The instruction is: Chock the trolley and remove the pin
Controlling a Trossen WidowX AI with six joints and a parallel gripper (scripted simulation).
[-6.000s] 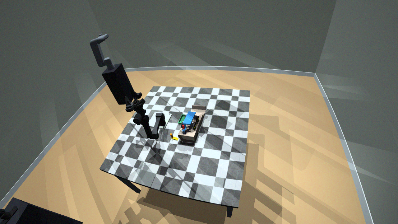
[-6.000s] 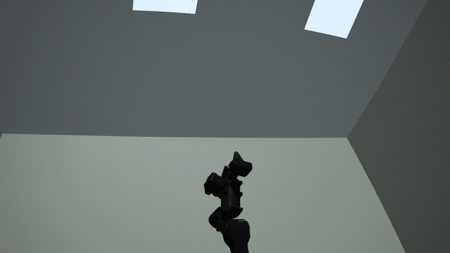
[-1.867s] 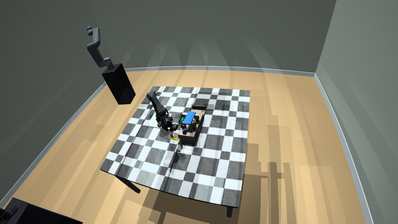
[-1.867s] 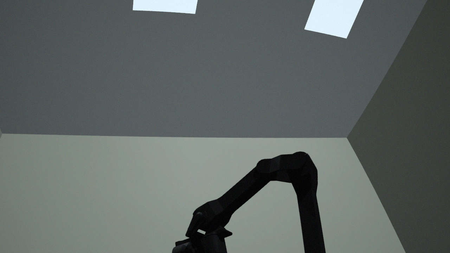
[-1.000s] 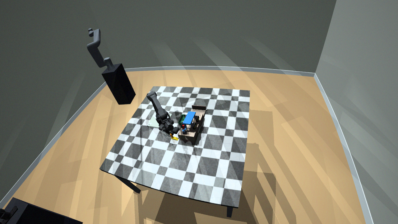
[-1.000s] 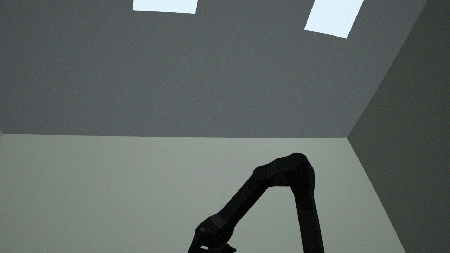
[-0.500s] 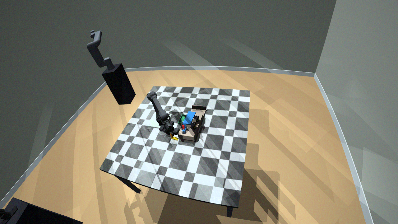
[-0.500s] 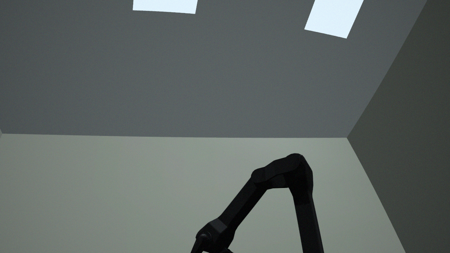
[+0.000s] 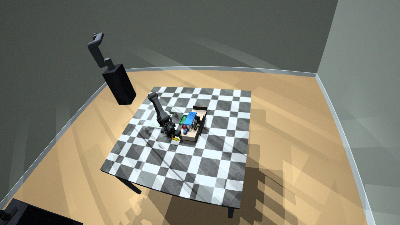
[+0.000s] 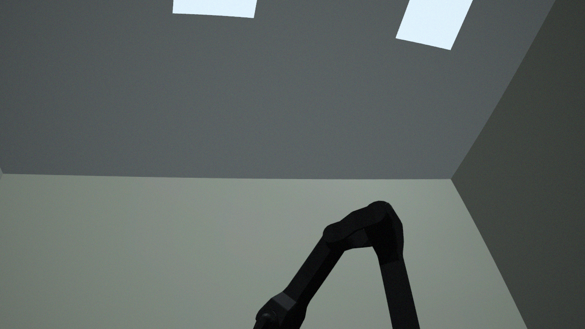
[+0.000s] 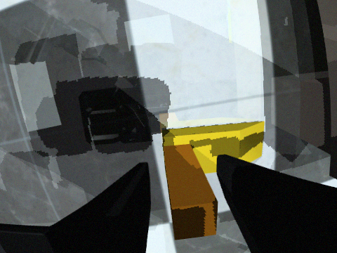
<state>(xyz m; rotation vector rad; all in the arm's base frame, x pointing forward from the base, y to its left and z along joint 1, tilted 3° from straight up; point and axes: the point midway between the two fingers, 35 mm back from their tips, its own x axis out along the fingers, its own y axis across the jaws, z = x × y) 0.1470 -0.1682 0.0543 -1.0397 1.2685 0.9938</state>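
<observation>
My gripper tip is 13 cm short of the red-headed stop pin, 10 cm below it and 1 cm to the right of it. Round my gripper tip: yellow chock 2 cm ahead, 1 cm to the right, 1 cm below; then blue-topped trolley 17 cm ahead, 11 cm to the left, 9 cm above.
</observation>
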